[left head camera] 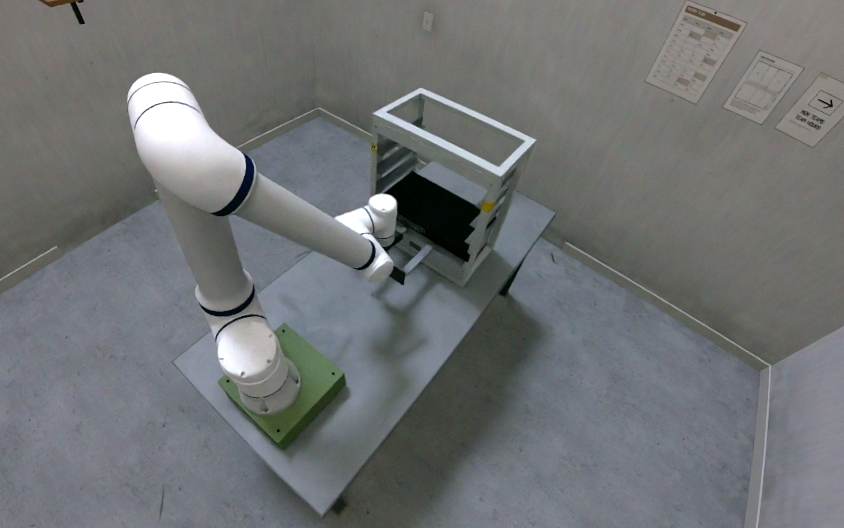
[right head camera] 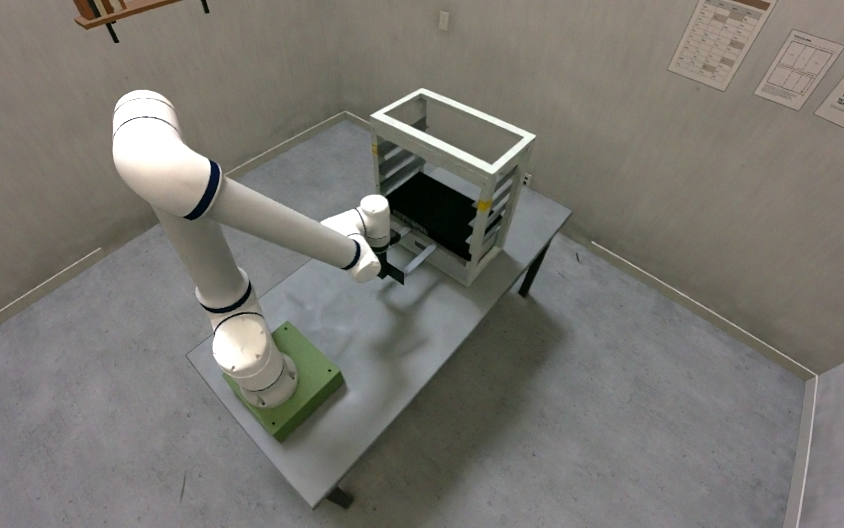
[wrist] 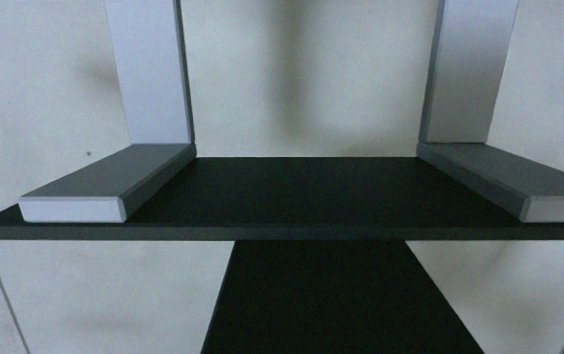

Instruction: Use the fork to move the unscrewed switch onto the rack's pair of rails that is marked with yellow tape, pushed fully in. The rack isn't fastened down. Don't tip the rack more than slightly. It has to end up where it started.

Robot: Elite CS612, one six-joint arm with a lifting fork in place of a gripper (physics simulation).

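Observation:
The black switch (left head camera: 435, 205) (right head camera: 432, 202) lies flat, low inside the white rack (left head camera: 476, 116) (right head camera: 478, 114), below the yellow tape (left head camera: 487, 206) (right head camera: 484, 205) on the right front post. More yellow tape (left head camera: 374, 148) (right head camera: 374, 150) marks the left front post. The rack stands upright. My fork (left head camera: 418, 237) (right head camera: 422, 237) (wrist: 305, 70) is at the rack's front and carries nothing. Its two tines point into the rack at the height of the switch's lower front edge. Their tips seem to be under that edge and are hidden. The switch does not show between the tines in the wrist view.
A pale front panel with a dark patch (left head camera: 415, 246) is at the rack's bottom, close below the tines. The rack's posts flank the opening. The arm's green base (left head camera: 311, 373) (right head camera: 308, 370) stands at the near end of the grey table (left head camera: 373, 398) (right head camera: 373, 398). Walls rise behind the rack.

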